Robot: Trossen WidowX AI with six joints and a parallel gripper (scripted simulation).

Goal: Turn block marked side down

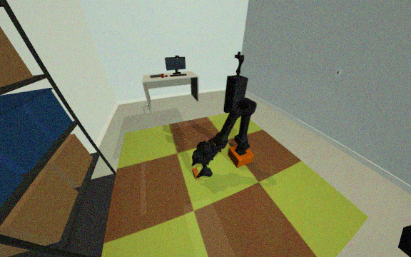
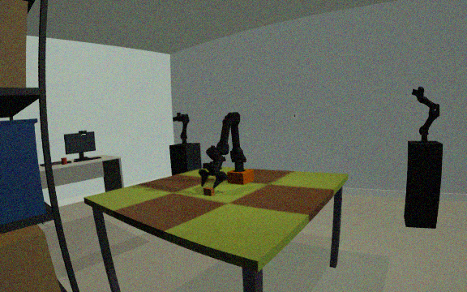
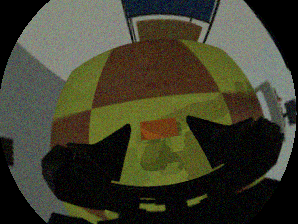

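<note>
Now: gripper tip 20 mm past the orange block and 30 mm above it.
</note>
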